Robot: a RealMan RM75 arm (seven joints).
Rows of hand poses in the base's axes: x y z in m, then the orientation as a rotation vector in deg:
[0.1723 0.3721 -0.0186 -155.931 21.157 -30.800]
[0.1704 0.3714 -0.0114 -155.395 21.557 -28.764]
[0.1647 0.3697 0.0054 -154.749 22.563 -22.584]
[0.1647 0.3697 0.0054 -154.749 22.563 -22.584]
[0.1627 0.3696 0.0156 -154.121 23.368 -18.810]
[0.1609 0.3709 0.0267 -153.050 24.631 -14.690]
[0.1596 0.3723 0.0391 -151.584 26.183 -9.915]
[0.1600 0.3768 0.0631 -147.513 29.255 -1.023]
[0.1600 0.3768 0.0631 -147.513 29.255 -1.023]
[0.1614 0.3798 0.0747 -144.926 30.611 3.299]
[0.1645 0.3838 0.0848 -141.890 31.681 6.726]
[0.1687 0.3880 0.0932 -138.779 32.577 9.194]
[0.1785 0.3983 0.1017 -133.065 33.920 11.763]
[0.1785 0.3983 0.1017 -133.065 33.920 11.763]
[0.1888 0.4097 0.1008 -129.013 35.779 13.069]
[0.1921 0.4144 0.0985 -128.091 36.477 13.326]
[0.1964 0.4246 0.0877 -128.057 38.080 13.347]
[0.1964 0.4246 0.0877 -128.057 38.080 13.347]
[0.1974 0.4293 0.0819 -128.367 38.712 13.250]
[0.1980 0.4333 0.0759 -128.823 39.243 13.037]
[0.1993 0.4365 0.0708 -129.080 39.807 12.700]
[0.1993 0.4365 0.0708 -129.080 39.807 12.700]
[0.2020 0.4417 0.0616 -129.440 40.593 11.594]
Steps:
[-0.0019 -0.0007 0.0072 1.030 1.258 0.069]
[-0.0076 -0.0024 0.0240 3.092 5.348 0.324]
[-0.0076 -0.0024 0.0240 3.092 5.348 0.324]
[-0.0096 -0.0025 0.0342 4.484 7.864 0.342]
[-0.0114 -0.0012 0.0453 6.296 10.625 0.094]
[-0.0127 0.0002 0.0577 8.502 13.855 -0.274]
[-0.0123 0.0047 0.0817 13.592 19.862 -1.117]
[-0.0123 0.0047 0.0817 13.592 19.862 -1.117]
[-0.0109 0.0077 0.0933 16.514 22.781 -1.449]
[-0.0078 0.0117 0.1034 19.734 25.018 -1.690]
[-0.0036 0.0159 0.1118 22.923 26.568 -1.944]
[0.0062 0.0262 0.1203 28.637 27.980 -2.483]
[0.0062 0.0262 0.1203 28.637 27.980 -2.483]
[0.0165 0.0376 0.1194 32.581 28.750 -3.710]
[0.0198 0.0423 0.1171 33.451 28.936 -4.226]
[0.0241 0.0525 0.1063 33.352 29.171 -5.521]
[0.0241 0.0525 0.1063 33.352 29.171 -5.521]
[0.0251 0.0572 0.1005 32.985 29.220 -6.047]
[0.0257 0.0612 0.0945 32.476 29.182 -6.505]
[0.0270 0.0644 0.0894 32.154 29.027 -7.002]
[0.0270 0.0644 0.0894 32.154 29.027 -7.002]
[0.0297 0.0696 0.0802 31.669 28.314 -7.769]

